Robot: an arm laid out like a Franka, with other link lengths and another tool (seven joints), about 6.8 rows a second.
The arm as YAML. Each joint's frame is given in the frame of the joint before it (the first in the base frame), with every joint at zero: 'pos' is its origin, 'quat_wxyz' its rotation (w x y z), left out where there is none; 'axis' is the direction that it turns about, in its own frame. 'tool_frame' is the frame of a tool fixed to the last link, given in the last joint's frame.
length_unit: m
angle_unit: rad
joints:
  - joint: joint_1
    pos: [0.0, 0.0, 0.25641]
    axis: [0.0, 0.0, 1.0]
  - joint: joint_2
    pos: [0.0, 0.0, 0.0]
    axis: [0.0, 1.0, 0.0]
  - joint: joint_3
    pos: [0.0, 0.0, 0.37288]
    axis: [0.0, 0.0, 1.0]
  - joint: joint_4
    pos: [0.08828, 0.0, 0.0]
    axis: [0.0, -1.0, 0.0]
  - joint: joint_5
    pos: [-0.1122, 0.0, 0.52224]
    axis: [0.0, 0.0, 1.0]
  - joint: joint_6
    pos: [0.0, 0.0, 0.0]
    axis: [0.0, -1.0, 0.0]
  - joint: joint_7
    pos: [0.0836, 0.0, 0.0]
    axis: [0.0, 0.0, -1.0]
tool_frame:
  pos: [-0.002, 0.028, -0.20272]
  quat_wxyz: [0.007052, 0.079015, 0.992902, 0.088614]
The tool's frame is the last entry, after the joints.
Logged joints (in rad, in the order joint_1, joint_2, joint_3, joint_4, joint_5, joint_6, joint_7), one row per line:
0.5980, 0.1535, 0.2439, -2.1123, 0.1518, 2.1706, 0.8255
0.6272, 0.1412, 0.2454, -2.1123, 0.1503, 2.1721, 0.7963
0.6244, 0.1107, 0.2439, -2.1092, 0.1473, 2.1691, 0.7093
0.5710, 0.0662, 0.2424, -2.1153, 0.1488, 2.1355, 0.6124
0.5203, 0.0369, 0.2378, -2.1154, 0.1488, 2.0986, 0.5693
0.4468, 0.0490, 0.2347, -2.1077, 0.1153, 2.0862, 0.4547
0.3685, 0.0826, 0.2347, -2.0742, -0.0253, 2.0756, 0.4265
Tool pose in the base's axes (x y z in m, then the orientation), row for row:
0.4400, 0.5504, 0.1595, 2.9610, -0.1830, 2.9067
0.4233, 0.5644, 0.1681, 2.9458, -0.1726, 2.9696
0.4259, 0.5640, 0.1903, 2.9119, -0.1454, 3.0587
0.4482, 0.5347, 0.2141, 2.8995, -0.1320, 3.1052
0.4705, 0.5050, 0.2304, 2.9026, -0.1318, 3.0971
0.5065, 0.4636, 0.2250, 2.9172, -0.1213, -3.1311
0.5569, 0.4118, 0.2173, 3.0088, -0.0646, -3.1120
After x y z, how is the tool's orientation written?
As angles about the fixed x, y, z axes (roll, pitch, yaw), in radians.
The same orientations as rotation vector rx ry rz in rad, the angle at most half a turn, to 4 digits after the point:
-0.3721, -2.9433, -0.2987
-0.2803, -2.9576, -0.3128
-0.1488, -2.9823, -0.3531
-0.0785, -2.9915, -0.3675
-0.0903, -2.9927, -0.3638
-0.0048, -3.0010, -0.3372
0.0388, -3.0683, -0.2025

